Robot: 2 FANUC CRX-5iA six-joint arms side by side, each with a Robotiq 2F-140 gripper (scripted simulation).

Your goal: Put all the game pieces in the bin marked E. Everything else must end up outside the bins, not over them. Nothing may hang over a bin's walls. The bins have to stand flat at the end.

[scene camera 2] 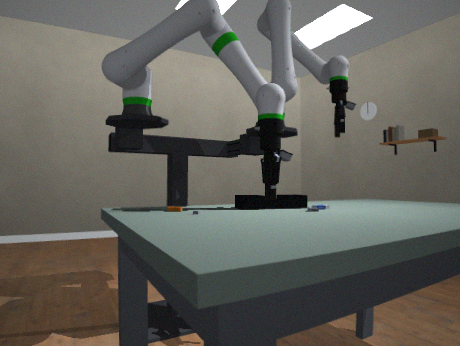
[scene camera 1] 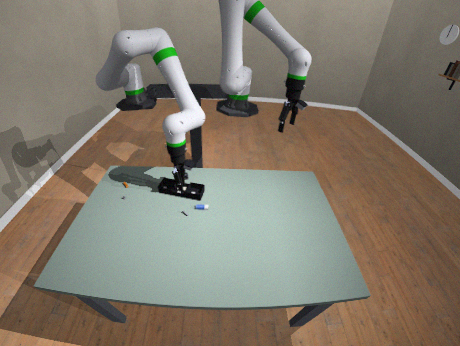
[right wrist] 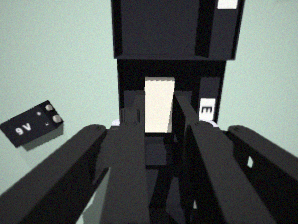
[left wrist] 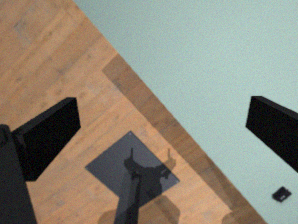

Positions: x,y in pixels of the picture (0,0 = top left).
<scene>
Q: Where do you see a white domino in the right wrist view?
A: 159,91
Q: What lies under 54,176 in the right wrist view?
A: The right gripper.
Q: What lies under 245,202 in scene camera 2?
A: A joined black bins.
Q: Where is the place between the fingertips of the left gripper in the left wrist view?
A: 162,112
</scene>
